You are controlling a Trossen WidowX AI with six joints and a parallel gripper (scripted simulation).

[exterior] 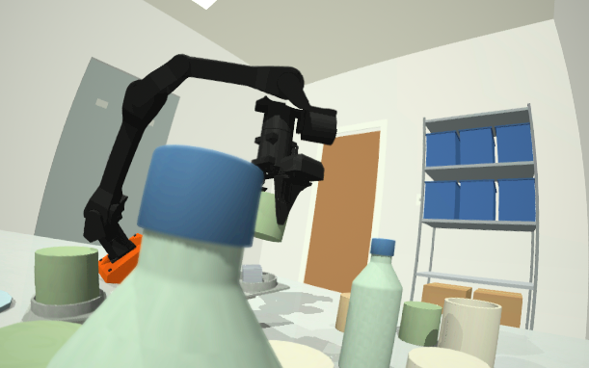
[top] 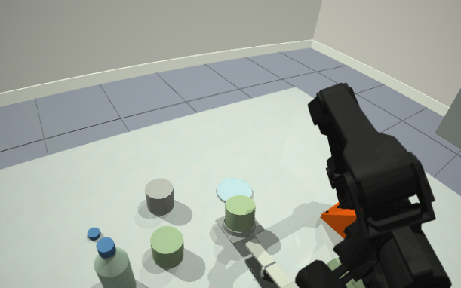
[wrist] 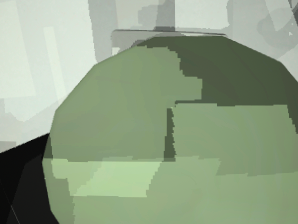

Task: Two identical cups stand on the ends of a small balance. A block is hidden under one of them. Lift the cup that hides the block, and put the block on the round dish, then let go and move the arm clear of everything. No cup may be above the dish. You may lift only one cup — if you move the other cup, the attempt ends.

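The pale grey block is 1 cm to the right of my gripper tip and 9 cm below it. Round my gripper tip: grey cup (11 cm ahead, 45 cm to the right, 14 cm below); blue cap (30 cm ahead, 42 cm to the right, 17 cm below); pale blue round dish (8 cm behind, 38 cm to the right, 17 cm below).
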